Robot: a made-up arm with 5 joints.
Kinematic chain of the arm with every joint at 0, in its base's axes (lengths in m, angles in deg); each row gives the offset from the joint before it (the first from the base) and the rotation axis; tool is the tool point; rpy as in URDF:
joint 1: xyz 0 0 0.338 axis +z
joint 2: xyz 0 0 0 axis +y
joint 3: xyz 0.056 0 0.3 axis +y
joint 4: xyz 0.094 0 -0.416 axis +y
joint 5: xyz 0.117 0 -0.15 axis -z
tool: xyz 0 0 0 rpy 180 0 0
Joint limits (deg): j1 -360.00..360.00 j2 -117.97..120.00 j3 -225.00..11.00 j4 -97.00..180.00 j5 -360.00..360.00
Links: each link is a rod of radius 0.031 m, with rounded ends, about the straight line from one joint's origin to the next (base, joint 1, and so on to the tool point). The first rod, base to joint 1, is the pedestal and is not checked.
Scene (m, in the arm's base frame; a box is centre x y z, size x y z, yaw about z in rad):
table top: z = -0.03
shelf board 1: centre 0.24 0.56 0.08 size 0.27 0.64 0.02 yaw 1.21
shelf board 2: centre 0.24 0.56 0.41 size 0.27 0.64 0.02 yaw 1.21
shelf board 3: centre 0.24 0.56 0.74 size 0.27 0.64 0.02 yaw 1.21
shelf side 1: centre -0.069 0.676 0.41 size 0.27 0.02 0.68 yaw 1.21
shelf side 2: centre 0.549 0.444 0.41 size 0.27 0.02 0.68 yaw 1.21
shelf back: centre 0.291 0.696 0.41 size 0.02 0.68 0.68 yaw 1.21
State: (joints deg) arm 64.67 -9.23 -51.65 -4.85 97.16
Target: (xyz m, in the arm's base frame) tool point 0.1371 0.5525 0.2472
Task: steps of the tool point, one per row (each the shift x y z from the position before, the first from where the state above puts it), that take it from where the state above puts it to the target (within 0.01 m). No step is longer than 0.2 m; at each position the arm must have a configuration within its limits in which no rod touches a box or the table.
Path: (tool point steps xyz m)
1: -0.0262 -0.0766 0.0181
2: -0.0284 -0.0749 -0.0003
3: -0.0287 -0.0694 -0.0178
4: -0.0397 0.0587 -0.1612
5: -0.0658 -0.0108 -0.1594
6: 0.0206 0.0625 0.0090
7: 0.0231 0.0613 -0.0001
8: 0.0250 0.0583 -0.0089

